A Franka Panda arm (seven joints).
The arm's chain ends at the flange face. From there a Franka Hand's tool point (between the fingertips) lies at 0.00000 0.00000 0.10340 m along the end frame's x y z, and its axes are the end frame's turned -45 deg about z.
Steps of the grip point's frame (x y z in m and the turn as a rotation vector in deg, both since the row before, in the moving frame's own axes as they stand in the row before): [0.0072, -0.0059, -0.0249, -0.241, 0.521, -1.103]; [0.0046, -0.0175, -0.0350, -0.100, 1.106, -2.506]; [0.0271, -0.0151, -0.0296, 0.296, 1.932, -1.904]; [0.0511, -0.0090, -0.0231, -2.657, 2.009, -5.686]
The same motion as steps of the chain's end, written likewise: [0.0000, -0.0089, -0.0249, 0.198, 0.539, -1.103]; [-0.0106, -0.0143, -0.0350, 0.711, 0.853, -2.506]; [0.0064, -0.0270, -0.0295, 1.575, 1.157, -1.904]; [0.0238, -0.0430, -0.0229, -0.458, 3.299, -5.686]
